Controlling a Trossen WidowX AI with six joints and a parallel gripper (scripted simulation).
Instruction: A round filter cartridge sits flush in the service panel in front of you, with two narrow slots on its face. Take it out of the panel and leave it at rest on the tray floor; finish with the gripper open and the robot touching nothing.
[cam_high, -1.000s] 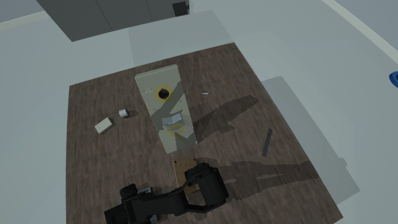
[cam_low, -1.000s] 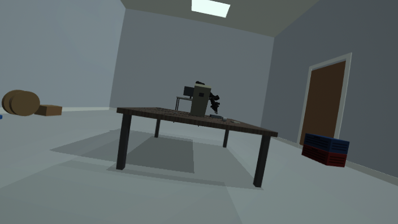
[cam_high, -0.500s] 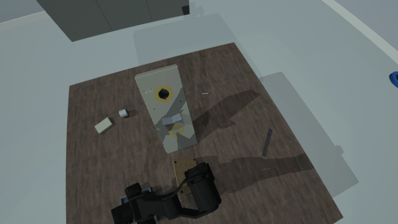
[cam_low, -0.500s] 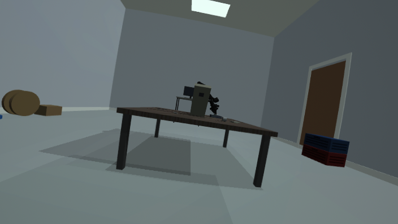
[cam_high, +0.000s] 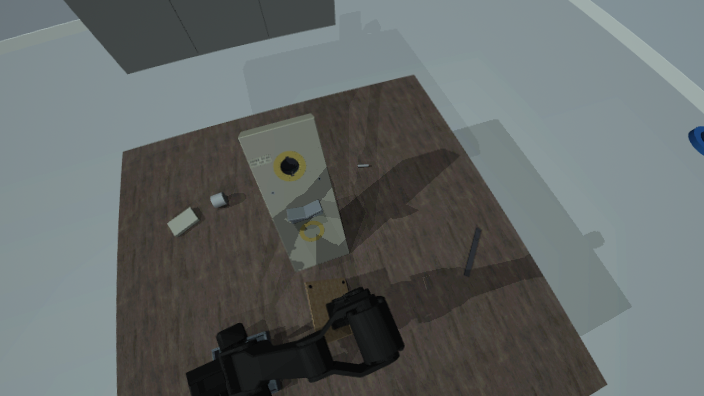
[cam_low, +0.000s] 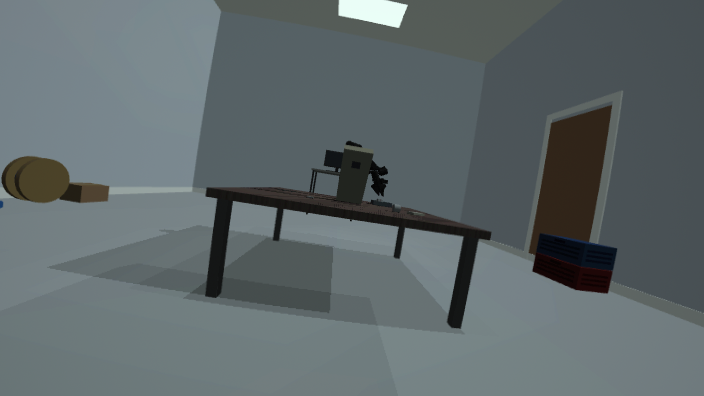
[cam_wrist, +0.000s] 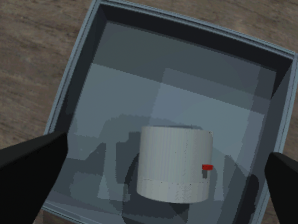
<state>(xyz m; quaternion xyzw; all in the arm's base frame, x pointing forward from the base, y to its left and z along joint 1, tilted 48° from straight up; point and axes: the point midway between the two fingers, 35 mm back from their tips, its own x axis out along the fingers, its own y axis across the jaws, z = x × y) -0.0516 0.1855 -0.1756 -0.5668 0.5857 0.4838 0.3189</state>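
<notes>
My gripper tip is now 10 mm short of the round filter cartridge, 10 mm to the left of it and 50 mm above it. From my gripper tip the other things lie so: grey tray 10 mm to the left, 70 mm below; beige block 490 mm ahead, 160 mm to the left, 70 mm below; small pin 510 mm ahead, 500 mm to the right, 70 mm below.
</notes>
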